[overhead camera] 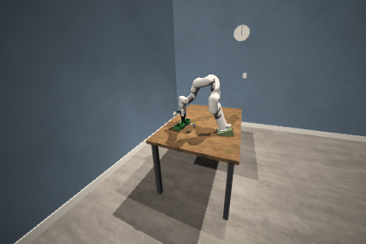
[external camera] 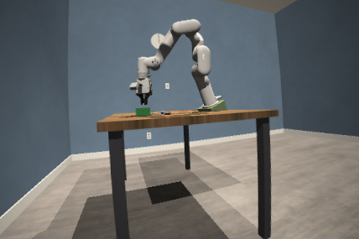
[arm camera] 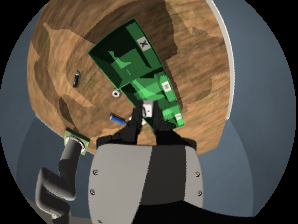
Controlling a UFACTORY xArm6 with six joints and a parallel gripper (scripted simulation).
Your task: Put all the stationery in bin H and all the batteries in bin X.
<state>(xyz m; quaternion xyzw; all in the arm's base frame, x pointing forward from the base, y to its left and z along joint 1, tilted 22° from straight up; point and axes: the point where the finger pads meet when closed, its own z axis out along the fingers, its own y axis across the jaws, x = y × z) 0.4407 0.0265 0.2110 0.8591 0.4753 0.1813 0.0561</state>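
Now: hand 1 cm short of the bin and 7 cm above it. Also, from my hand: blue battery (13 cm behind, 5 cm to the right, 8 cm below); then pale patterned piece (7 cm behind, 8 cm to the right, 8 cm below); then white ring (7 cm behind, 2 cm to the left, 8 cm below).
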